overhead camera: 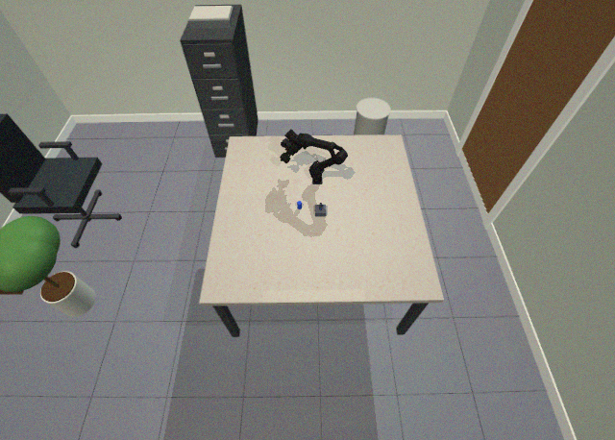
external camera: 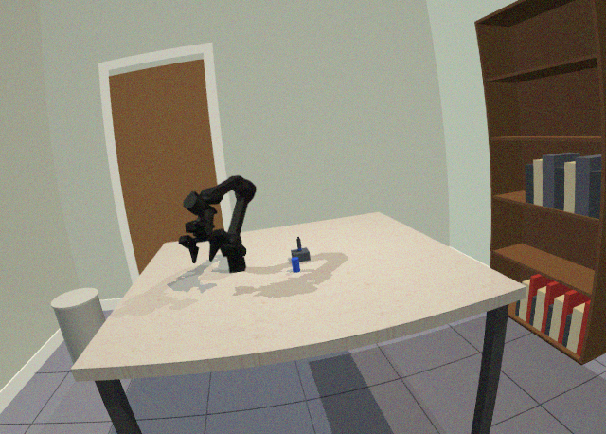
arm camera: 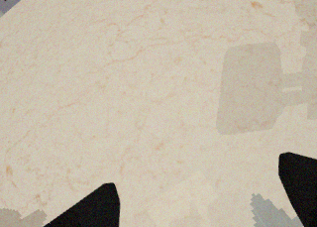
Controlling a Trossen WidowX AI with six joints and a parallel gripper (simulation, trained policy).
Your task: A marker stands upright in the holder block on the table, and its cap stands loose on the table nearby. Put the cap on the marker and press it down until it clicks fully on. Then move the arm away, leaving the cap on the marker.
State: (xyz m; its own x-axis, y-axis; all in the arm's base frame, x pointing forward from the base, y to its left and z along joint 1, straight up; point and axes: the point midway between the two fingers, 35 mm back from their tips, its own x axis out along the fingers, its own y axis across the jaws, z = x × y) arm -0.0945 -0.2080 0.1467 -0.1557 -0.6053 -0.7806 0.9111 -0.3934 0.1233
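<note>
Now: the blue cap 330 mm ahead of my gripper tip, 110 mm to the left of it and 90 mm below it. The rest, counted from my gripper tip: grey holder block 360 mm ahead, 240 mm to the left, 100 mm below.
</note>
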